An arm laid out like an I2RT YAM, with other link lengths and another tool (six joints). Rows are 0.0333 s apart.
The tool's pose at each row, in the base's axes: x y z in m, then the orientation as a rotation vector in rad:
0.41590 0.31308 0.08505 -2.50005 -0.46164 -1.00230
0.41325 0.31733 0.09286 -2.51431 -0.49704 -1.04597
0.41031 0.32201 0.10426 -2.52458 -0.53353 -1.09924
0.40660 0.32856 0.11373 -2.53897 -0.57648 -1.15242
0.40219 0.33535 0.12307 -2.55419 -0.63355 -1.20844
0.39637 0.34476 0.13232 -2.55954 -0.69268 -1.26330
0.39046 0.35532 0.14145 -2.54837 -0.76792 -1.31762
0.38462 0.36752 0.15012 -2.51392 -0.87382 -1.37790
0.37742 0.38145 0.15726 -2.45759 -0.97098 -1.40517
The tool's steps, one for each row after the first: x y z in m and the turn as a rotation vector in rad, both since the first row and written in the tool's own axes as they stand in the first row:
0.00437 -0.00675 -0.00463 -0.02590 0.01391 -0.03826
0.01115 -0.01488 -0.01158 -0.05308 0.03419 -0.07891
0.01632 -0.02449 -0.01681 -0.08408 0.05098 -0.12436
0.02095 -0.03459 -0.02223 -0.11706 0.06579 -0.17989
0.02494 -0.04755 -0.02715 -0.14267 0.08269 -0.23475
0.02895 -0.06151 -0.03148 -0.15543 0.10218 -0.29811
0.03293 -0.07674 -0.03468 -0.15426 0.12745 -0.38146
0.03516 -0.09369 -0.03682 -0.12306 0.14534 -0.44992

